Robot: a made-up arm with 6 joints. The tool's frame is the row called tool.
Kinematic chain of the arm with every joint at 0, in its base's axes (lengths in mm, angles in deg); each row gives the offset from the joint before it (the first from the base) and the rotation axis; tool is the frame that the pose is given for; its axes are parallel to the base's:
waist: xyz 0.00 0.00 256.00 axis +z
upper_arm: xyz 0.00 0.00 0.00 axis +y
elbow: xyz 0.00 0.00 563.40 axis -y
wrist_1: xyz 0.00 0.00 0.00 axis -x
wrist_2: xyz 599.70 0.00 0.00 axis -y
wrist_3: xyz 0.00 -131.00 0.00 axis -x
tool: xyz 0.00 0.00 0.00
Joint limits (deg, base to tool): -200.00..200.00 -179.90..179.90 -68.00..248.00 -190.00..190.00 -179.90..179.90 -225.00..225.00
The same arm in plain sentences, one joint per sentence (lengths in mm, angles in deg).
The arm has six revolute joints in a row. What follows holds with every joint at zero, and every direction is one of the base frame's. Joint 1 lies 256.0 mm along +z from the base frame's origin and turns about +z, from -200.00 to 200.00 deg. Joint 2 lies at the same point as joint 1 and turns about +y, from -179.90 to 179.90 deg. Joint 3 lies 563.4 mm along +z from joint 2 and turns about -y, from -68.00 to 248.00 deg. Joint 4 lies at the same point as joint 3 and turns about -x, from -190.00 to 190.00 deg. Joint 5 lies 599.7 mm along +x from joint 4 and turns about -y, from -179.90 to 179.90 deg. Joint 6 lies 131.0 mm along -y from joint 5 and turns about -x, from -225.00 to 225.00 deg. The tool frame, which is the frame that the pose is given for, lies at the same point as joint 6; its axes are parallel to the base frame's.
